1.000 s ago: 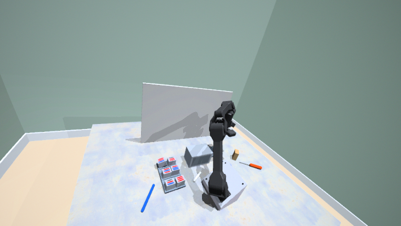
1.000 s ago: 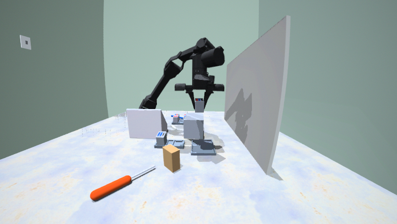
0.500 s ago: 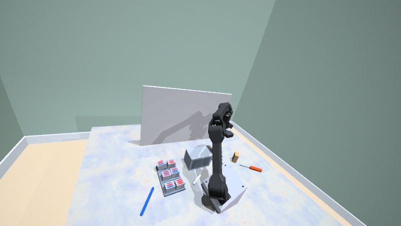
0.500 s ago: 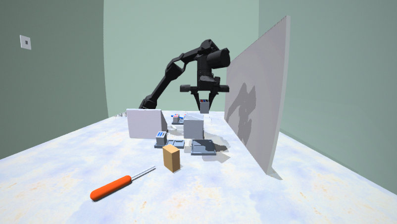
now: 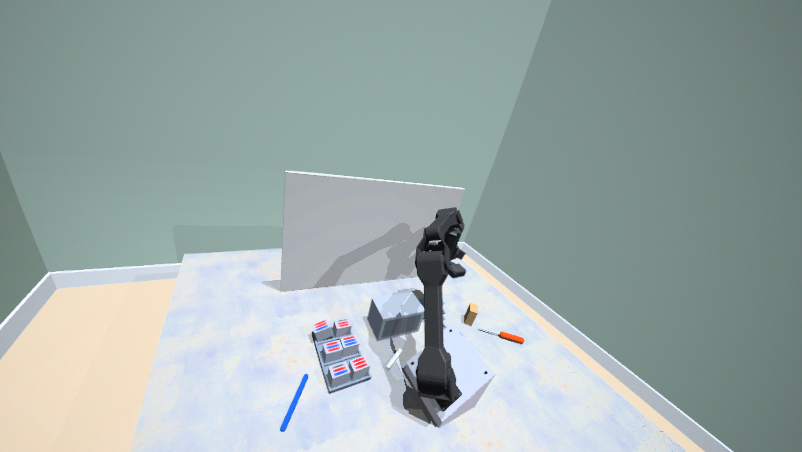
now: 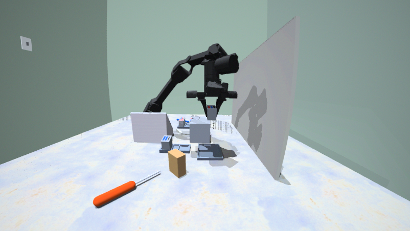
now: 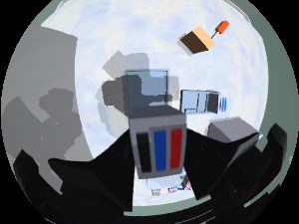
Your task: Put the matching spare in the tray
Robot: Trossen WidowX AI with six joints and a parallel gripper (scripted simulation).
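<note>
Now: gripper tip 150 mm above the tray. From my gripper tip the other things lie so: grey mounted unit 40 mm behind, 190 mm to the left, 100 mm below; then low rack 150 mm behind, 20 mm to the left, 150 mm below; then tan block 120 mm behind, 130 mm to the right, 120 mm below.
</note>
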